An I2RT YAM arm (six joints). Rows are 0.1 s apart.
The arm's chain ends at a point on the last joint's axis. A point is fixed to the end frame.
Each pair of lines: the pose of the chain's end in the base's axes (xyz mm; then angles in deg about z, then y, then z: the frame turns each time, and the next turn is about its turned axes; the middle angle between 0 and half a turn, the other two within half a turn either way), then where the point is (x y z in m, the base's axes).
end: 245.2 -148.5 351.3 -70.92 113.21 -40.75
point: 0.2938 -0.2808 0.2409
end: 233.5 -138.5 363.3 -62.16 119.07 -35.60
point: 0.2998 -0.2495 0.2395
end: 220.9 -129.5 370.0 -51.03 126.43 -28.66
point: 0.3014 -0.2096 0.2316
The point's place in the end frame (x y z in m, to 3 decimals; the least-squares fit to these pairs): 0.033 0.032 0.173
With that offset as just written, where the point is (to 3 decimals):
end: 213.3 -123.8 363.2 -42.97 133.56 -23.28
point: 0.295 -0.177 0.213
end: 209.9 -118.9 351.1 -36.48 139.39 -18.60
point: 0.287 -0.151 0.193
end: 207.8 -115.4 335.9 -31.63 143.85 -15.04
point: 0.279 -0.133 0.173
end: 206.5 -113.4 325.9 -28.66 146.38 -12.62
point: 0.273 -0.123 0.160
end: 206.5 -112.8 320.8 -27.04 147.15 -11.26
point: 0.273 -0.119 0.155
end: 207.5 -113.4 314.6 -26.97 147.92 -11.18
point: 0.272 -0.118 0.148
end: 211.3 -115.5 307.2 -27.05 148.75 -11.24
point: 0.273 -0.119 0.139
